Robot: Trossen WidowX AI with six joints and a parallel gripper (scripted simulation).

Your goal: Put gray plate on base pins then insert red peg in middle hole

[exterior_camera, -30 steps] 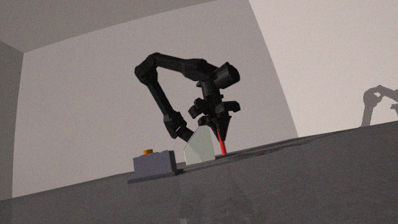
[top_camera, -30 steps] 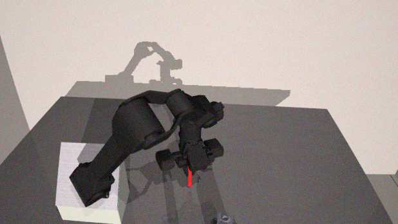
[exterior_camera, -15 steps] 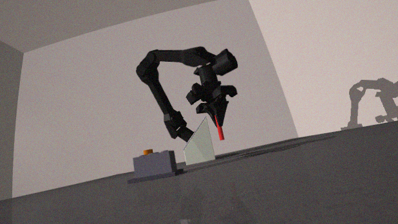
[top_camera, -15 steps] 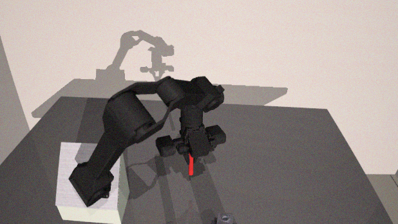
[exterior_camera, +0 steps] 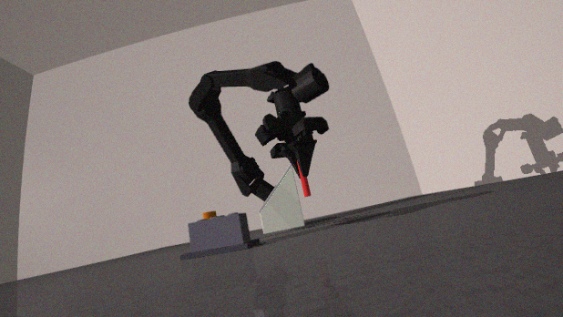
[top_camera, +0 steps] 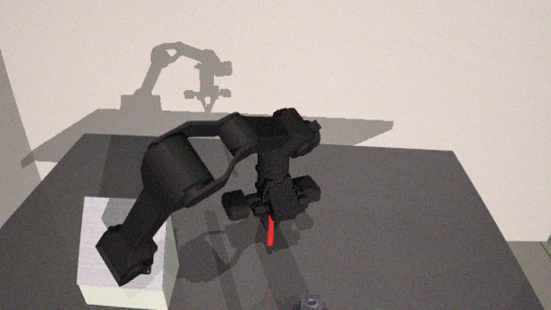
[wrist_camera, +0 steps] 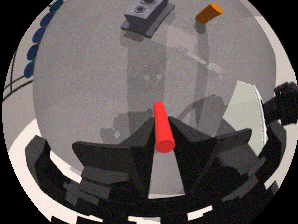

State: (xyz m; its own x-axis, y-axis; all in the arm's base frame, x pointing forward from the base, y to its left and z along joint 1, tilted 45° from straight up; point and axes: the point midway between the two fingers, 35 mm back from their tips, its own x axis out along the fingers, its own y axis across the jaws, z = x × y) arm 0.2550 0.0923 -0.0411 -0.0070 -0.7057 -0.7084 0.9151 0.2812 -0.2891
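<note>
The gray plate lies 8 cm ahead of my gripper tip, 17 cm to the right of it and 6 cm below it. The rest, counted from my gripper tip: dark base: 8 cm ahead, 17 cm to the right, 10 cm below; red peg: right at my gripper tip; small orange block: 3 cm behind, 23 cm to the right, 7 cm below.
</note>
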